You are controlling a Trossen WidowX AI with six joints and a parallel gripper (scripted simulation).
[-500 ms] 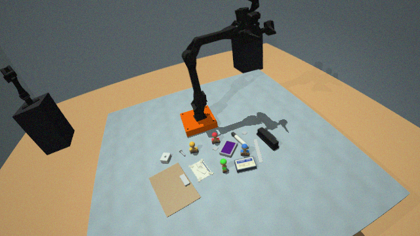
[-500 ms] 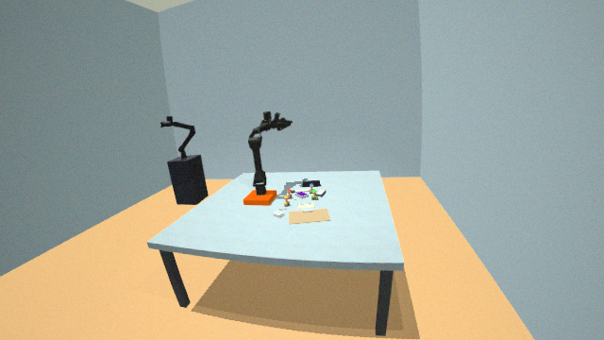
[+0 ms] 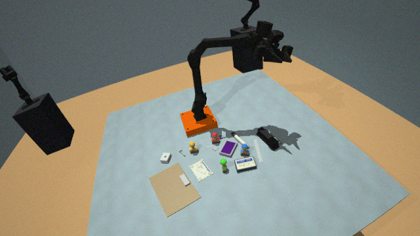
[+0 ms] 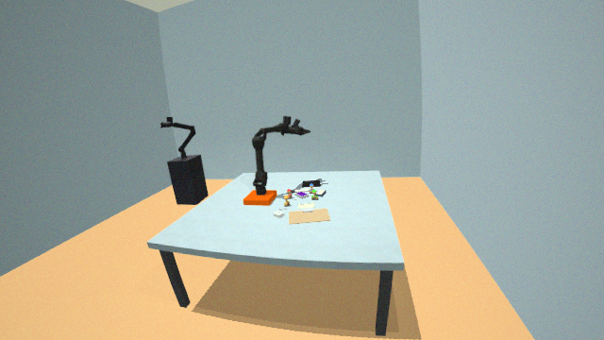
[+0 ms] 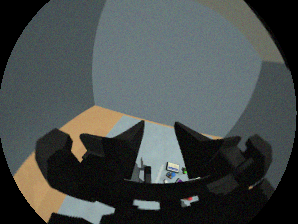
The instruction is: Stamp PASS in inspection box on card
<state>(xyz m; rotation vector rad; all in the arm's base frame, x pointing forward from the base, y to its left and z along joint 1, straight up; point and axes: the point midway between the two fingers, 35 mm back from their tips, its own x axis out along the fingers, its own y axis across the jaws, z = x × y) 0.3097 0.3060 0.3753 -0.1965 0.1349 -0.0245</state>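
The green stamp lies 30 mm ahead of my gripper tip, 330 mm to the right of it and 390 mm below it. Also, from my gripper tip: ruler 10 mm ahead, 140 mm to the right, 410 mm below; blue stamp 210 mm to the right, 390 mm below; black bar 10 mm behind, 70 mm to the right, 400 mm below.
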